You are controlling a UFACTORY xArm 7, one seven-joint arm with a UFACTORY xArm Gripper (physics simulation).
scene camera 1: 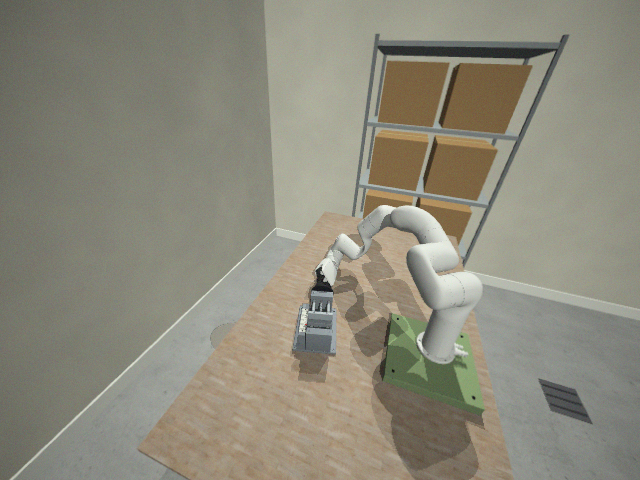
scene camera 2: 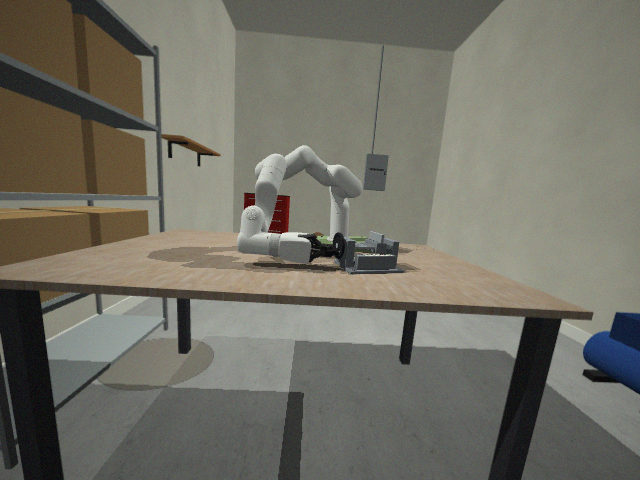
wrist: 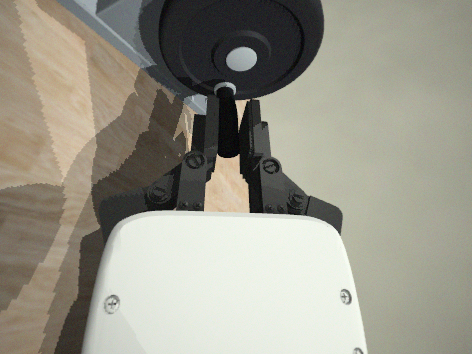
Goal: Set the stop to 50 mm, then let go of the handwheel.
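Pixels of known places: gripper, fingertip midpoint: [scene camera 2: 332, 251] [wrist: 230, 112]; arm's base at its link origin: [scene camera 1: 435, 347].
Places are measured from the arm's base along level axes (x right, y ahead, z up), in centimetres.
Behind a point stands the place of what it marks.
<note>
The grey stop device [scene camera 1: 319, 339] {y 37.0, x -17.0, z 5.0 cm} [scene camera 2: 375, 262] {y 47.5, x -9.4, z 0.9 cm} sits on the table. A crosswise grey block [scene camera 1: 320, 316] {y 39.3, x -10.9, z 8.6 cm}, apparently the stop, lies across its rods. A pale scale [scene camera 1: 303, 321] {y 45.6, x -11.1, z 3.1 cm} runs along one side; its marks are too small to read. The black handwheel [scene camera 2: 339, 245] {y 45.9, x 2.9, z 5.4 cm} [wrist: 200, 30] {y 41.8, x 4.2, z 3.8 cm} is at the device's end facing the arm. Its black handle [wrist: 228, 132] {y 47.0, x 6.4, z 3.2 cm} points toward the gripper at the wheel's lower rim in the wrist view. My gripper [scene camera 1: 323, 283] {y 46.5, x 5.2, z 3.4 cm} [scene camera 2: 329, 251] {y 46.5, x 5.2, z 3.4 cm} [wrist: 230, 112] {y 46.5, x 5.2, z 3.4 cm} is shut on this handle, with one finger on each side. The scale does not show in the wrist view.
The arm stands on a green base plate [scene camera 1: 413, 379] {y 6.3, x -15.2, z 0.6 cm} on the wooden table [scene camera 1: 268, 413] {y 42.8, x -39.6, z -2.5 cm} [scene camera 2: 206, 281] {y 67.2, x 37.3, z -2.5 cm}. A metal rack [scene camera 1: 466, 45] [scene camera 2: 157, 170] with brown boxes stands by a wall. A red cabinet [scene camera 2: 279, 214] is behind the arm, beyond the table.
</note>
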